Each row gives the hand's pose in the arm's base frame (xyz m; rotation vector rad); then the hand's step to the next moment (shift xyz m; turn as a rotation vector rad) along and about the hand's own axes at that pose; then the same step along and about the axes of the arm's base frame.
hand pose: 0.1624 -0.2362 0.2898 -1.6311 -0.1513 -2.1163
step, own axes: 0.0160 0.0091 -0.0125 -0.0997 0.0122 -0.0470
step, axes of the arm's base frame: -0.0103 -0.0172 0.0097 -0.0176 0.0012 -0.1095
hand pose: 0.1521 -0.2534 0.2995 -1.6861 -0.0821 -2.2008
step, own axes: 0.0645 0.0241 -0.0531 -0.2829 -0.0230 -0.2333
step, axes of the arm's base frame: -0.0553 -0.0526 0.0416 -0.1605 0.0307 -0.3291
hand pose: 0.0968 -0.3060 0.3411 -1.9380 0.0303 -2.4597
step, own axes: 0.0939 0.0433 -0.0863 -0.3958 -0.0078 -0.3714
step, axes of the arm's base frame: -0.1061 -0.0444 0.0702 -0.2684 0.0190 -0.4714
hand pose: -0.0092 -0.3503 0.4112 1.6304 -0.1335 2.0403
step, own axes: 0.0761 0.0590 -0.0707 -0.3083 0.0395 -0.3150
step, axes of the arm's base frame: -0.0996 0.0020 0.0660 -0.2523 -0.0145 -0.3633
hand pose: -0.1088 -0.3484 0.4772 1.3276 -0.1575 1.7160
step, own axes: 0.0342 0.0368 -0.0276 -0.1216 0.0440 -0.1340
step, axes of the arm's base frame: -0.0451 0.0155 0.0318 -0.1267 -0.0159 -0.1355
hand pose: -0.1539 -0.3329 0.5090 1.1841 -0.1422 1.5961
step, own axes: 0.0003 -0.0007 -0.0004 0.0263 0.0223 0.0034
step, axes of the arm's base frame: 0.0003 0.0007 -0.0003 -0.0132 0.0066 0.0313
